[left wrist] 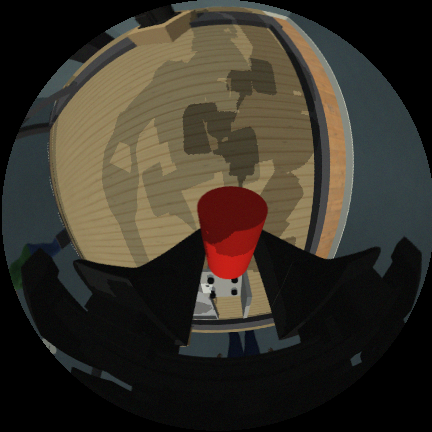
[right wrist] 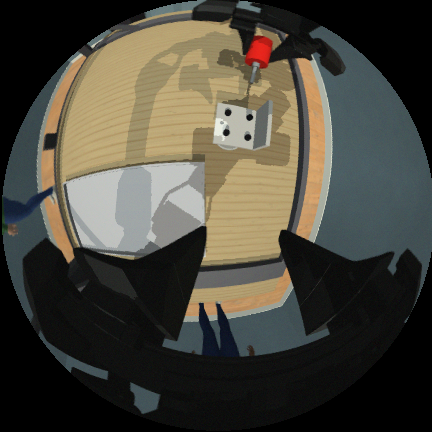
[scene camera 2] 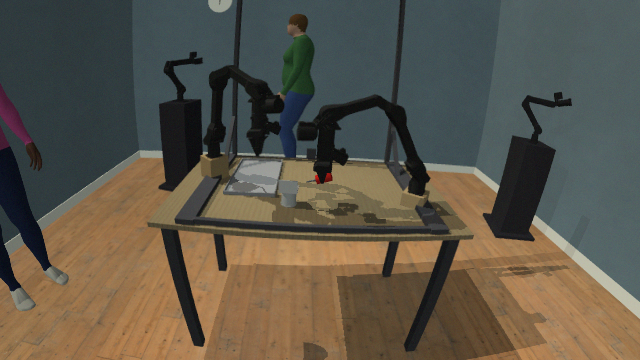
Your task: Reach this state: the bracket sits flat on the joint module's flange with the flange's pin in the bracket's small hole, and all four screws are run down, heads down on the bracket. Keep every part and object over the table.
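Frame: origin at the left arm's base, x right, y ahead, z up, level; metres.
Seen in the pictures: left gripper, fingertip midpoint: (left wrist: 227, 232) (right wrist: 255, 57) (scene camera 2: 322, 181); right gripper, fingertip midpoint: (right wrist: 243, 233) (scene camera 2: 258, 155); left arm's base at its link origin: (scene camera 2: 416, 191); right arm's base at its link origin: (scene camera 2: 214, 155).
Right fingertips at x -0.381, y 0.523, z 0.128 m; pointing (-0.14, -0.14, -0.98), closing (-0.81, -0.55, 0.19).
Observation:
Pixels of each thing's top centre, then the offset from my right fingertips to it. Level surfaces: height alone.
- joint module at its top centre: (right wrist: 236, 125) (scene camera 2: 289, 188) dx +0.049, dy -0.112, dz -0.120 m
- screwdriver at its top centre: (left wrist: 231, 290) (right wrist: 265, 46) (scene camera 2: 319, 170) dx +0.097, dy -0.212, dz -0.036 m
- shallow grey tray at its top centre: (right wrist: 115, 217) (scene camera 2: 256, 173) dx +0.166, dy +0.173, dz -0.168 m
- table at its surface level: dz -0.184 m
The light grey bracket (scene camera 2: 288, 186) (left wrist: 227, 286) (right wrist: 238, 126) sits on the joint module (scene camera 2: 288, 200) (right wrist: 227, 147), one wall upright. It looks flat. Several black screw heads (right wrist: 249, 117) show on its plate; I cannot tell how far down they are. A small spot shows near the plate's edge; pin and hole cannot be told apart. My left gripper (scene camera 2: 322, 180) (left wrist: 227, 232) (right wrist: 255, 57) is shut on the red handle of the screwdriver (scene camera 2: 327, 177) (left wrist: 232, 212) (right wrist: 259, 47), its shaft pointing toward the bracket's side. My right gripper (scene camera 2: 257, 154) (right wrist: 243, 233) is open and empty, above the tray's far side.
A shallow grey tray (scene camera 2: 252, 193) (right wrist: 100, 205) lies left of the bracket in the scene view. Dark rails (scene camera 2: 320, 228) run along the front and sides of the table (scene camera 2: 240, 212). Dark upright posts (scene camera 2: 397, 75) stand at the back. Two people stand away from the table.

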